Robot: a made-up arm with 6 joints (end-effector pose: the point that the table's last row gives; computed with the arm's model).
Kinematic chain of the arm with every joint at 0, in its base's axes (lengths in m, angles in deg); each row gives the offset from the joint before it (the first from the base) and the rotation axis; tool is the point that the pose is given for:
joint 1: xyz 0 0 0.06 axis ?
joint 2: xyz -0.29 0.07 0 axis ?
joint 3: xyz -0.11 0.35 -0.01 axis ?
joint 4: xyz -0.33 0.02 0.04 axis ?
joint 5: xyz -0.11 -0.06 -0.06 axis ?
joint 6: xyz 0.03 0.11 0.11 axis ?
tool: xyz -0.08 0 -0.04
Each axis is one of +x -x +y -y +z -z.
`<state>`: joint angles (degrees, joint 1 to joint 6).
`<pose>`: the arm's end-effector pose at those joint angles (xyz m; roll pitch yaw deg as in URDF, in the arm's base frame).
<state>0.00 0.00 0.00 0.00 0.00 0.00</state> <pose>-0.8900 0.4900 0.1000 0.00 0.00 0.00</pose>
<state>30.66 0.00 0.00 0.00 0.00 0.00</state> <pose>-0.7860 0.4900 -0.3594 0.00 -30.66 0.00</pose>
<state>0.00 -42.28 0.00 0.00 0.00 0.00</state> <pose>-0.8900 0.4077 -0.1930 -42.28 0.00 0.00</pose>
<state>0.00 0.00 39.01 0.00 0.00 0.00</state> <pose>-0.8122 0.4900 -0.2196 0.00 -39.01 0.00</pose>
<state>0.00 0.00 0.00 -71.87 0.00 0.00</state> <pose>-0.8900 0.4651 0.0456 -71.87 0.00 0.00</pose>
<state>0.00 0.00 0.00 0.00 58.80 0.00</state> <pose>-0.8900 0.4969 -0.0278 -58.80 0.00 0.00</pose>
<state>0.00 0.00 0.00 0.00 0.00 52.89</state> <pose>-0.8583 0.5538 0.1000 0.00 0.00 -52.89</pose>
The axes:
joint 1: -y
joint 2: +x
joint 3: -y
joint 4: +x
joint 5: -x
joint 6: -z

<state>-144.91 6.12 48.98 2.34 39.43 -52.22</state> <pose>0.3994 0.4974 0.7183 99.67 37.91 129.25</pose>
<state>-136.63 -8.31 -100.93 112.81 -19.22 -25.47</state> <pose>0.4904 0.4788 -0.0344 -70.21 -33.58 -149.59</pose>
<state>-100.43 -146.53 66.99 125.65 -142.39 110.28</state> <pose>0.1405 -0.5959 0.4420 57.53 -82.85 -0.28</pose>
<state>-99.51 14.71 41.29 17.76 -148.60 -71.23</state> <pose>-0.1720 0.4359 0.7625 120.61 6.62 -83.26</pose>
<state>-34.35 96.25 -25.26 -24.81 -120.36 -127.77</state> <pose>-0.4724 -0.1421 0.6181 141.81 1.55 -106.43</pose>
